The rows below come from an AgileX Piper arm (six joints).
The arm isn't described. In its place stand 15 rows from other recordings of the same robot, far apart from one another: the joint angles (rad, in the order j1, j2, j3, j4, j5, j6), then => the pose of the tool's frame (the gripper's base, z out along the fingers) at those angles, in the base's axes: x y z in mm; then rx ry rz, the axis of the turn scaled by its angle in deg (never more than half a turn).
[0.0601 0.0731 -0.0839 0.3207 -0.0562 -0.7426] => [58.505, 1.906, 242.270, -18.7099, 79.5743, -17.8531]
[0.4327 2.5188 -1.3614 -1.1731 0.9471 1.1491] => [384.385, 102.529, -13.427, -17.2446, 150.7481, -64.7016]
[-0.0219 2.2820 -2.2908 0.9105 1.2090 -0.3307] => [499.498, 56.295, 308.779, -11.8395, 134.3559, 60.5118]
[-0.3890 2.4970 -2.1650 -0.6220 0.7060 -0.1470] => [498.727, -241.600, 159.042, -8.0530, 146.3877, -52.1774]
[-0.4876 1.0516 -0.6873 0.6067 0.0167 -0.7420] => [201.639, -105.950, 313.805, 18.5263, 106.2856, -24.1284]
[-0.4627 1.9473 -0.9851 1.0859 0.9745 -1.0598] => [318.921, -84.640, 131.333, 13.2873, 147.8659, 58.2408]
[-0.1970 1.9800 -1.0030 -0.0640 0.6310 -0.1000] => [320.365, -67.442, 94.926, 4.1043, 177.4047, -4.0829]
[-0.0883 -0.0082 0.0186 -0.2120 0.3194 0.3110] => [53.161, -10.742, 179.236, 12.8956, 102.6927, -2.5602]
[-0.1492 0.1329 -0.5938 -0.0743 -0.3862 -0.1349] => [-17.514, 5.206, 421.219, -2.5552, 36.6403, -19.0184]
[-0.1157 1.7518 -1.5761 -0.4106 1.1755 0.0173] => [362.300, -75.854, 313.776, 2.5772, 160.3678, -33.9479]
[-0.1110 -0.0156 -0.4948 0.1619 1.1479 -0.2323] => [-9.543, 14.523, 269.778, -8.3046, 120.5844, -0.5252]
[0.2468 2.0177 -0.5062 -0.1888 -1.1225 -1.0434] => [287.798, 88.379, 88.862, -74.0578, 79.7240, -25.3982]
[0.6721 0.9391 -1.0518 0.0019 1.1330 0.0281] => [125.081, 99.725, 371.933, -45.8229, 137.4087, 16.5357]
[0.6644 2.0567 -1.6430 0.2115 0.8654 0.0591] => [341.171, 285.672, 211.998, -39.8962, 156.6522, 25.1479]
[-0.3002 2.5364 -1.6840 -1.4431 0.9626 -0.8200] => [437.784, -213.060, 51.197, 89.8567, -92.6643, 60.4251]
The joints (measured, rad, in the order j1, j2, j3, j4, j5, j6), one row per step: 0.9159, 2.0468, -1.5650, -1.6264, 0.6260, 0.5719; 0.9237, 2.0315, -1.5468, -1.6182, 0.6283, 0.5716; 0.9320, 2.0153, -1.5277, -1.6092, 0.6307, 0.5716; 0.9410, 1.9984, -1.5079, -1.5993, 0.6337, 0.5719; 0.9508, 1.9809, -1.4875, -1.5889, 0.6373, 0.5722; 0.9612, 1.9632, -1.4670, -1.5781, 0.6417, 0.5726; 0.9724, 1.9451, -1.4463, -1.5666, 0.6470, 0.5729; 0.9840, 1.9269, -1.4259, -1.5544, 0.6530, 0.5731; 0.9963, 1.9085, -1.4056, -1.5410, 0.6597, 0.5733; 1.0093, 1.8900, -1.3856, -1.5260, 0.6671, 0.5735; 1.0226, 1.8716, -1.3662, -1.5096, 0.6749, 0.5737; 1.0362, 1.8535, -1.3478, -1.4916, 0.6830, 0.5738; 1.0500, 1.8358, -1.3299, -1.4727, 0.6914, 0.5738; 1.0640, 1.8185, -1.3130, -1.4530, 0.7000, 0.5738; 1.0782, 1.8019, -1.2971, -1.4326, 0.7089, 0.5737; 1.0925, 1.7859, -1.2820, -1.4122, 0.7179, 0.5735
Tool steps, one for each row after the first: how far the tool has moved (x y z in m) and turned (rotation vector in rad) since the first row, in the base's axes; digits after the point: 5 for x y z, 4 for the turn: -0.00504, -0.00087, 0.00123, 0.0016, 0.0069, 0.0026; -0.01038, -0.00187, 0.00252, 0.0037, 0.0145, 0.0052; -0.01604, -0.00295, 0.00381, 0.0065, 0.0226, 0.0075; -0.02203, -0.00407, 0.00511, 0.0092, 0.0309, 0.0098; -0.02821, -0.00524, 0.00640, 0.0121, 0.0393, 0.0118; -0.03466, -0.00646, 0.00770, 0.0150, 0.0478, 0.0134; -0.04120, -0.00776, 0.00904, 0.0183, 0.0564, 0.0146; -0.04794, -0.00910, 0.01036, 0.0220, 0.0655, 0.0153; -0.05486, -0.01047, 0.01164, 0.0265, 0.0755, 0.0154; -0.06181, -0.01191, 0.01291, 0.0318, 0.0863, 0.0149; -0.06874, -0.01336, 0.01417, 0.0381, 0.0980, 0.0139; -0.07565, -0.01484, 0.01528, 0.0444, 0.1104, 0.0124; -0.08250, -0.01631, 0.01638, 0.0513, 0.1232, 0.0107; -0.08927, -0.01773, 0.01738, 0.0582, 0.1366, 0.0087; -0.09594, -0.01911, 0.01828, 0.0649, 0.1499, 0.0067
